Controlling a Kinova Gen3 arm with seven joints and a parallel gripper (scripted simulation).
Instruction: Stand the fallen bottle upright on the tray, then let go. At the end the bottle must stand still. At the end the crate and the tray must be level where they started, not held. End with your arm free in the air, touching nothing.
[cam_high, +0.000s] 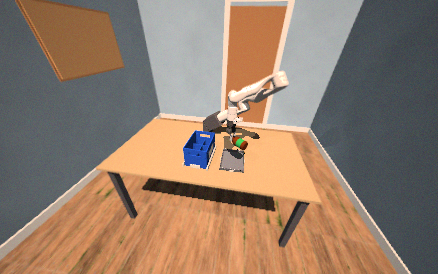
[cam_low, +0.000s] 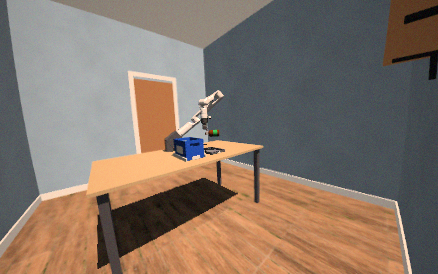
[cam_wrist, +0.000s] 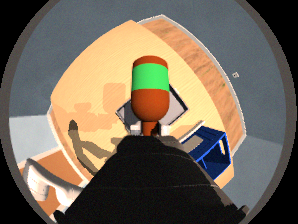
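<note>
Now: hand 30 mm short of the bottle, 40 mm to the right of it and 10 mm above it. The rest, counted from my hand: blue crate 50 mm ahead, 260 mm to the right, 120 mm below; then tray 30 mm ahead, 20 mm to the left, 190 mm below.
</note>
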